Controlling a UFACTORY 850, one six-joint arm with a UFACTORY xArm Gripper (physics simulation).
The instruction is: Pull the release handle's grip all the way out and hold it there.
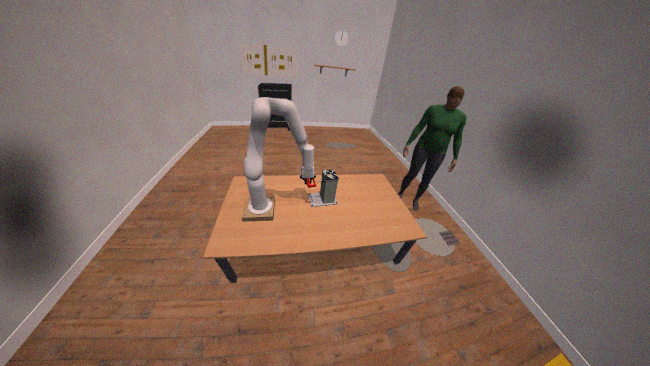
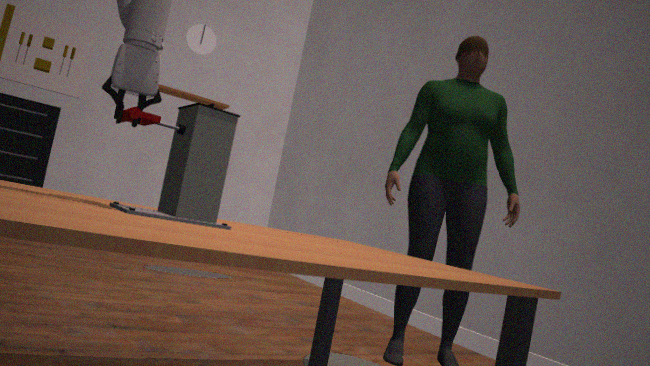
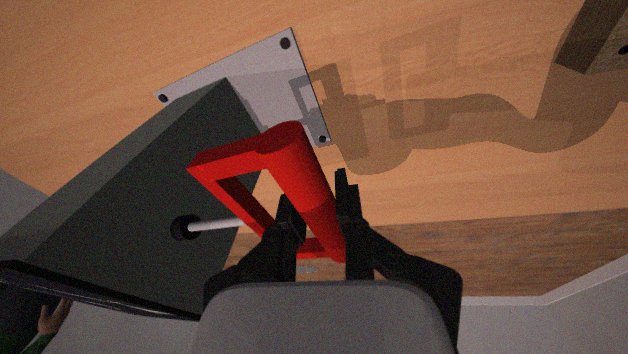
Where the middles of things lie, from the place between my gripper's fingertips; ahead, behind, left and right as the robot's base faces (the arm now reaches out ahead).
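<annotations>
I look at the grey base plate [image 2: 127,209]. It is 4 cm to the left of my hand and 13 cm ahead of it, and the plate is also 18 cm below my hand.
</annotations>
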